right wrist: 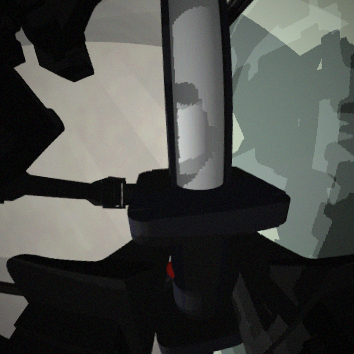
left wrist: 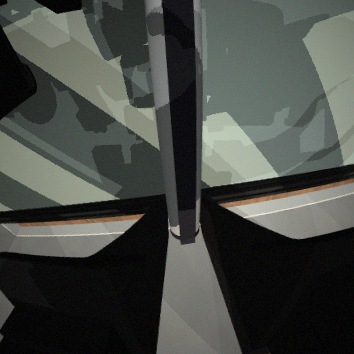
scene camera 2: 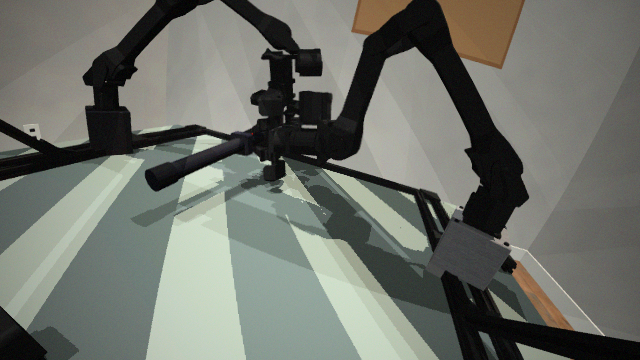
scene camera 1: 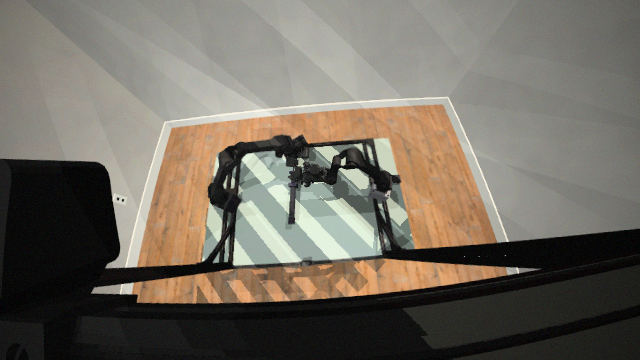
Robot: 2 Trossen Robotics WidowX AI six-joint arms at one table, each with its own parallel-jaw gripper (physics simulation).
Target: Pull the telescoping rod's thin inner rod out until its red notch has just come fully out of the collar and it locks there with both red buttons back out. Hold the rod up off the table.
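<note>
In scene camera 2 the rod's thick dark tube is held above the table, sloping towards its wide end cap. A dark block sits around the rod. Beyond it one red button shows at the side. My right gripper is shut on the dark rod section beside this block. My left gripper is shut on the end of the silver inner rod, which carries a dark strip. The red notch and the second button cannot be made out.
Both forearms and wrist cameras crowd the space above the rod. The striped table top lies under the rod, with shadows across it. Black frame bars run along the table's sides. A metal base block stands at the right.
</note>
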